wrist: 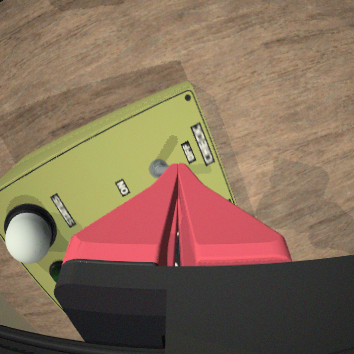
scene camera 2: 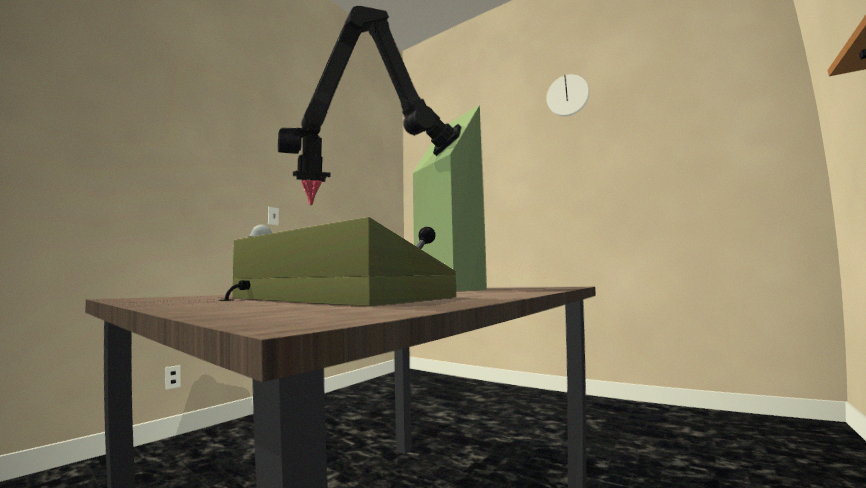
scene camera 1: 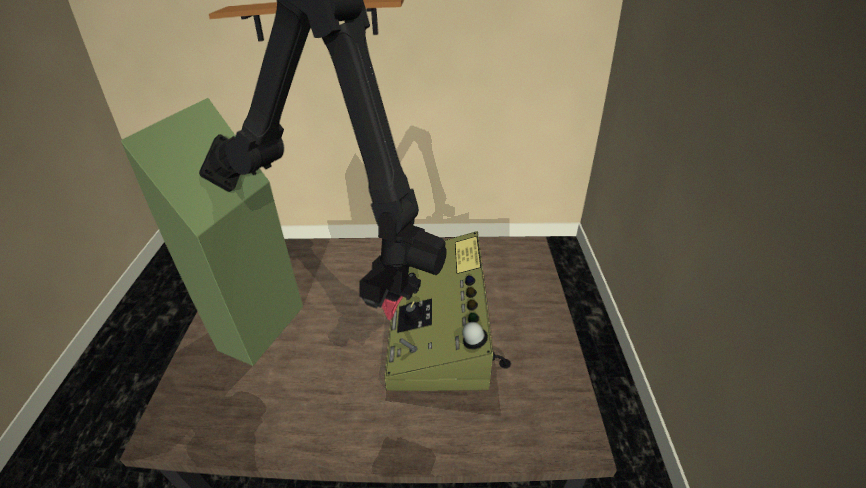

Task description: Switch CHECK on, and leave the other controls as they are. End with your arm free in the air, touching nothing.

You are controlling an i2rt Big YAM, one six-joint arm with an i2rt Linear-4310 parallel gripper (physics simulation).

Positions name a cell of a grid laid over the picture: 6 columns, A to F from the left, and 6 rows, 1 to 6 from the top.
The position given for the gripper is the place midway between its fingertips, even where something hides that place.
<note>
In view: the gripper (scene camera 2: C3) and an olive control box (scene camera 2: C4).
The gripper shows as well in the wrist view (wrist: D3) and in scene camera 1 (scene camera 1: C4). The olive control box also shows in the wrist view (wrist: B4) and in scene camera 1 (scene camera 1: D5).
</note>
